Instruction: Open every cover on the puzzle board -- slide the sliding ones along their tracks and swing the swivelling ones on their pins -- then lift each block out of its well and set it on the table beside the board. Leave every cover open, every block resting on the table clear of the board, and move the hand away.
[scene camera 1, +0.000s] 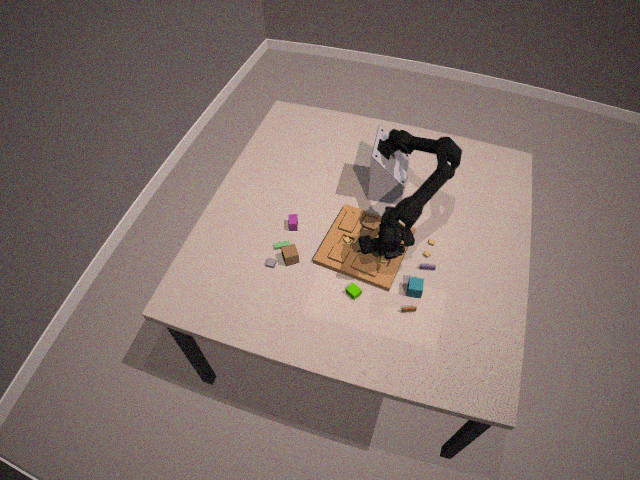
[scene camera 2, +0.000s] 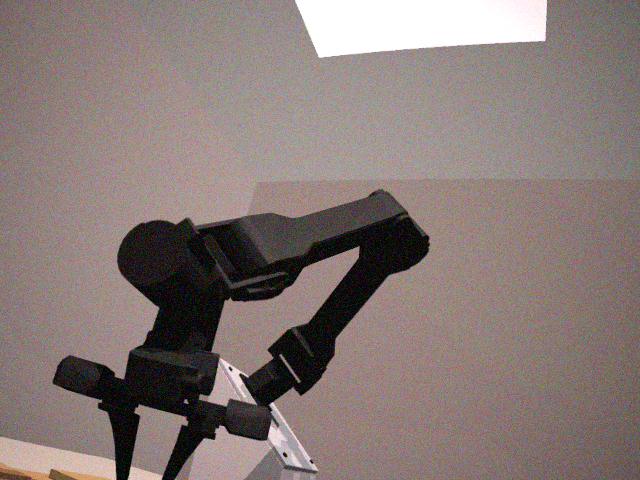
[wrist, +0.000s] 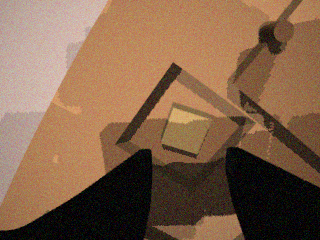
Scene:
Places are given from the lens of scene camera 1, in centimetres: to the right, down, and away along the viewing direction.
my gripper (scene camera 1: 384, 255): 23, 5, 161
tan puzzle board (scene camera 1: 368, 224): 19, -6, 174

